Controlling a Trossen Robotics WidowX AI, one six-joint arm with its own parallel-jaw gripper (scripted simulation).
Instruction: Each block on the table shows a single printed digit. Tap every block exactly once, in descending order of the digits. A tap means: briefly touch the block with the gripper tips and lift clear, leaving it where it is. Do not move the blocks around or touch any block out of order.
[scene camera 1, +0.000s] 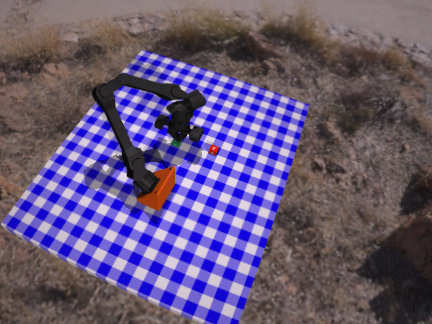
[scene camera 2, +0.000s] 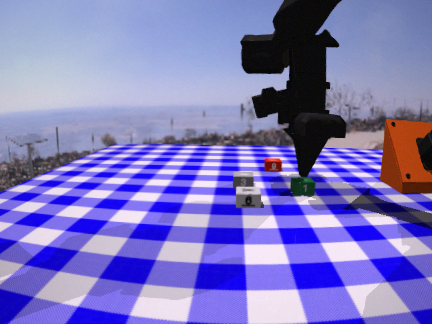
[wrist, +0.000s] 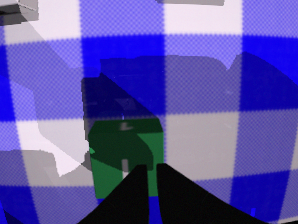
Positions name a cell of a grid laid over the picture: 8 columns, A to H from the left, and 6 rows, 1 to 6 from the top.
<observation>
My gripper (scene camera 2: F4) is shut and holds nothing. Also in view: a green block marked 1 (wrist: D4).
My gripper shows as well in scene camera 1 (scene camera 1: D3) and in the wrist view (wrist: E5).
</observation>
